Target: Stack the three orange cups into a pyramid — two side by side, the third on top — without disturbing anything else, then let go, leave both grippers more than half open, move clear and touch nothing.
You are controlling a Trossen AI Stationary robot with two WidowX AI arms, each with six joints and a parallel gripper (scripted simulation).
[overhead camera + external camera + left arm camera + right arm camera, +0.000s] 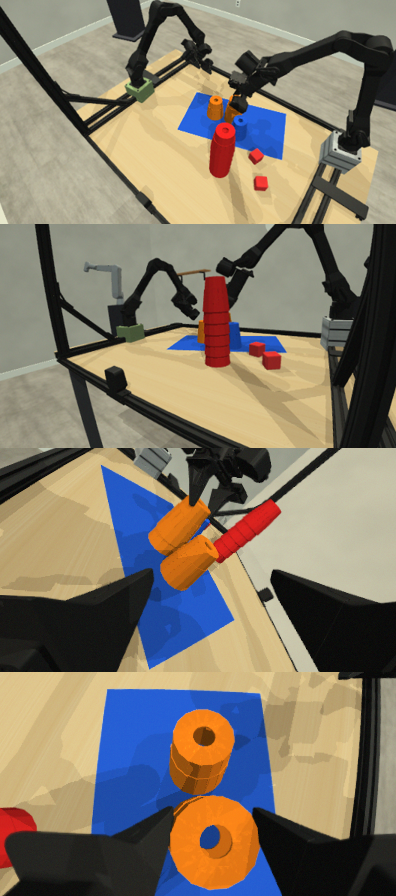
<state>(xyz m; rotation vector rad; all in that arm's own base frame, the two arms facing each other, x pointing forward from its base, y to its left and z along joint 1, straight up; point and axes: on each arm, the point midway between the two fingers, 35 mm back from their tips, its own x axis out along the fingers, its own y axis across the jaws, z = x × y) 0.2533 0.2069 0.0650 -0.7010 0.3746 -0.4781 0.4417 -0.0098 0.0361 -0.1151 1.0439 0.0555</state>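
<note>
My right gripper is now 70 mm past the blue cup, 50 mm to the left of it and 80 mm above it.
</note>
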